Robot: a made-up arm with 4 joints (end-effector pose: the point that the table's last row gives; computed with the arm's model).
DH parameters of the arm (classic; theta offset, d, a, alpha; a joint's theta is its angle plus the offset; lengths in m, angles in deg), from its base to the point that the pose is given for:
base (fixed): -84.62 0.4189 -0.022 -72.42
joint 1: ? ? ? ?
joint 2: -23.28 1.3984 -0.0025 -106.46
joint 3: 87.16 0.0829 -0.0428 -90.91
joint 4: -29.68 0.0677 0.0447 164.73
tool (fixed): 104.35 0.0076 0 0
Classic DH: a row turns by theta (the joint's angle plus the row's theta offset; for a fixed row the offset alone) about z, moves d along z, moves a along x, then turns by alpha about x.
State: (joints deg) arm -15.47 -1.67 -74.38 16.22
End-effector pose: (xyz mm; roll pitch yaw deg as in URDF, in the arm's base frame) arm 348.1 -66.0 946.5 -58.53 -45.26 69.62
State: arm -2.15 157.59 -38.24 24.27
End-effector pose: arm 380.6 -184.7 750.0 -134.15 68.11 -8.26
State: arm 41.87 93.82 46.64 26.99
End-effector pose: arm 353.7 -208.9 613.1 27.00 -35.67 114.45
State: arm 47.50 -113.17 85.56 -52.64
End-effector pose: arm 400.2 -332.0 417.4 74.92 21.36 119.21
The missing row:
joint 1: -22.78 1.7789 0.3254 172.71
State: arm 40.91 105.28 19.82 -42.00
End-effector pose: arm 353.2 -168.1 610.1 -21.73 -0.06 171.05
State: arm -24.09 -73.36 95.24 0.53
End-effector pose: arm 227.8 -140.9 941.9 -82.76 4.53 -90.95
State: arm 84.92 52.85 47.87 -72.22
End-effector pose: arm 403.8 -325.2 454.8 -125.29 36.51 -148.15
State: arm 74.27 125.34 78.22 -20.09
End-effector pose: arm 381.8 -184.8 469.5 -24.52 -57.07 -162.22
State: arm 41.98 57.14 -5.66 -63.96
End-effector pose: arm 351.3 -210.4 701.9 -73.33 18.59 165.75
